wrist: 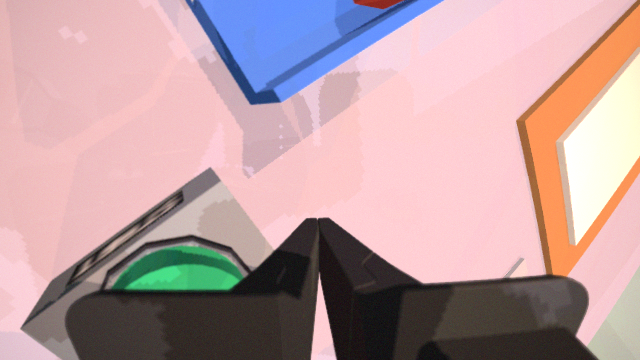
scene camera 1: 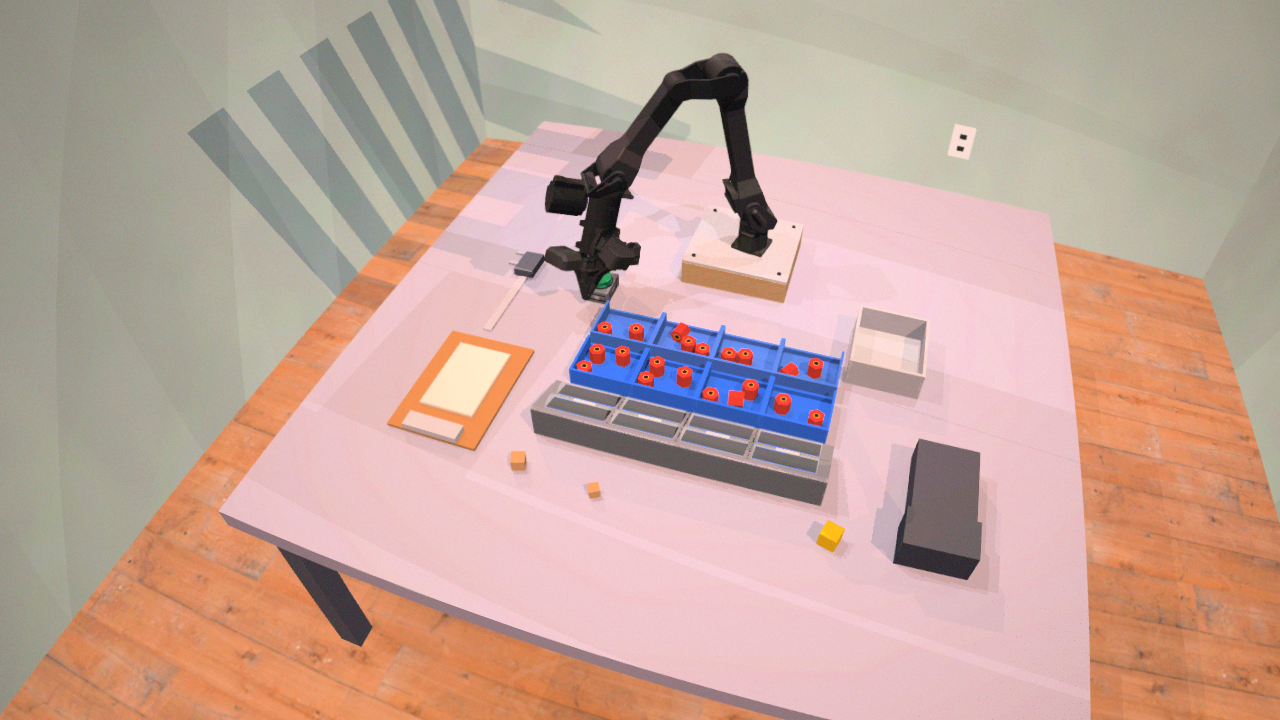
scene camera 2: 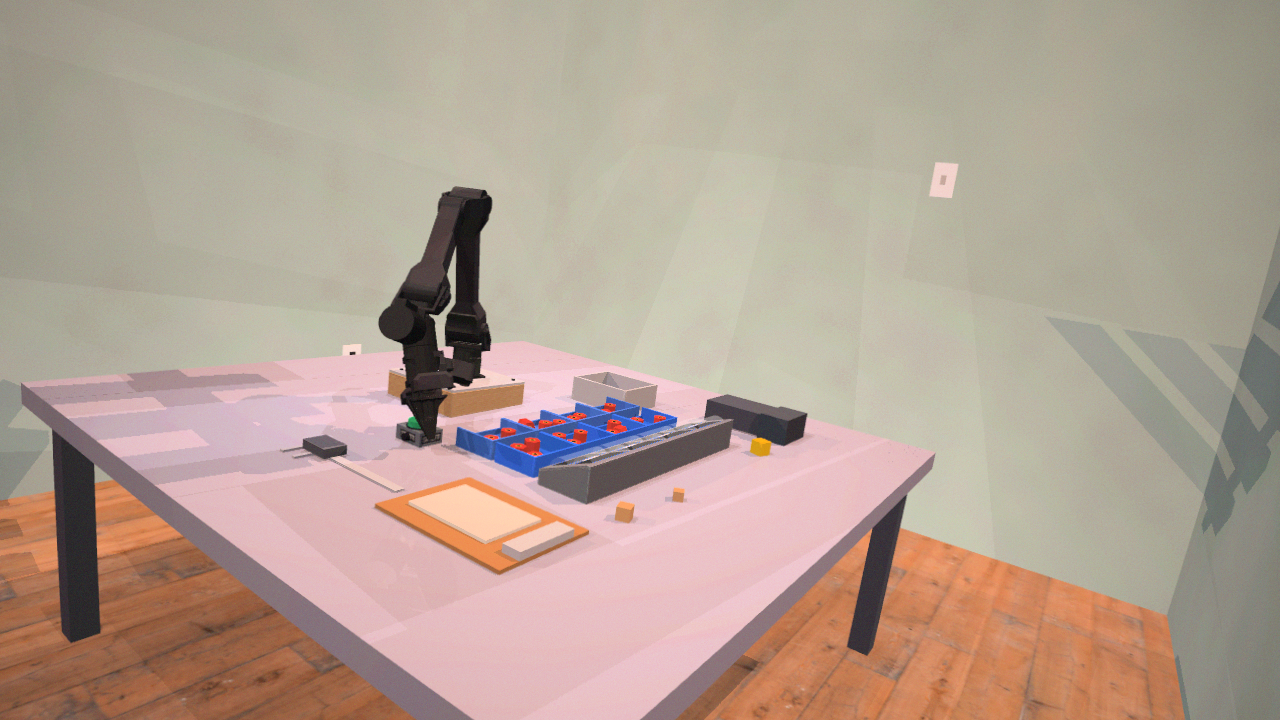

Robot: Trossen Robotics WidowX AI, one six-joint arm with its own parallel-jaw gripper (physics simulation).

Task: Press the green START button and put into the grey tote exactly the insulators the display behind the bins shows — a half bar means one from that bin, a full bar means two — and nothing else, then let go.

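Note:
My gripper (scene camera 1: pixel 587 297) (scene camera 2: pixel 430 438) (wrist: pixel 317 229) is shut and empty, its fingertips low beside the green START button (scene camera 1: pixel 605 280) (scene camera 2: pixel 414 422) (wrist: pixel 185 275). In the wrist view the button lies left of the fingers, partly hidden by the left one. Red insulators (scene camera 1: pixel 684 376) (scene camera 2: pixel 580 436) lie in the blue bins (scene camera 1: pixel 611 382) (scene camera 2: pixel 516 461) (wrist: pixel 300 40), some upright, some tipped. The grey display (scene camera 1: pixel 680 456) (scene camera 2: pixel 644 462) runs along the far side of the bins from the arm; its bars are too small to read. The grey tote (scene camera 1: pixel 881 380) (scene camera 2: pixel 614 392) is empty in scene camera 1.
An orange clipboard (scene camera 1: pixel 431 374) (scene camera 2: pixel 447 512) (wrist: pixel 535 165) lies beside the bins. A dark plug-like block (scene camera 1: pixel 529 264) (scene camera 2: pixel 324 445) lies near the button. Two small orange cubes (scene camera 1: pixel 518 460) (scene camera 2: pixel 624 512), a yellow cube (scene camera 1: pixel 830 535) (scene camera 2: pixel 759 446) and a black box (scene camera 1: pixel 944 501) (scene camera 2: pixel 756 418) stand beyond the display.

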